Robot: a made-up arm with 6 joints.
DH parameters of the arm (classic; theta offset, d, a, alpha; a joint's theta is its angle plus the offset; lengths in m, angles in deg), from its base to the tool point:
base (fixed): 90 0.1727 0 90
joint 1: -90 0.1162 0.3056 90
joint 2: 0 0.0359 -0.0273 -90
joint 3: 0 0.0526 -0.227 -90
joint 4: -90 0.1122 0.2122 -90
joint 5: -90 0.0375 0.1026 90
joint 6: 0 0.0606 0.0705 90
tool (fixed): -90 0.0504 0 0
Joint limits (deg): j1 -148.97..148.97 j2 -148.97..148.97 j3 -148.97..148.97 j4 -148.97..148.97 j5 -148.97..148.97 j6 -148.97..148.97
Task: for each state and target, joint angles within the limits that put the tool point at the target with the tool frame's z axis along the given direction. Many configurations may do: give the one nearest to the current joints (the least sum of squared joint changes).
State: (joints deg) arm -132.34 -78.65 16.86 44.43 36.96 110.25
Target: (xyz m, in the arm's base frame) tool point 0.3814 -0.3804 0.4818 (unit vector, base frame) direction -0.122 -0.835 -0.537
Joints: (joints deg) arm -136.19 -79.74 46.76 11.55 30.39 139.94
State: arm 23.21 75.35 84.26 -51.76 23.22 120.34
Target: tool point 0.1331 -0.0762 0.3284 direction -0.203 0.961 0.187
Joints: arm -33.09 35.52 68.63 -34.68 -2.81 117.91
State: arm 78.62 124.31 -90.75 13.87 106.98 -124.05
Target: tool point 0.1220 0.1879 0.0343 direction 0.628 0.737 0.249
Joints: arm 101.10 120.03 -144.33 63.22 90.83 -142.38
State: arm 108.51 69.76 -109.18 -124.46 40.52 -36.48
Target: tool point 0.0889 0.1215 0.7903 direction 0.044 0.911 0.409
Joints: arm 106.01 83.40 -61.06 -99.06 44.29 16.75
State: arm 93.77 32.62 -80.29 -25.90 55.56 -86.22
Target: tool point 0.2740 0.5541 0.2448 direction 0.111 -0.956 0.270
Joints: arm 68.85 -7.05 -95.93 -28.06 5.93 -99.63
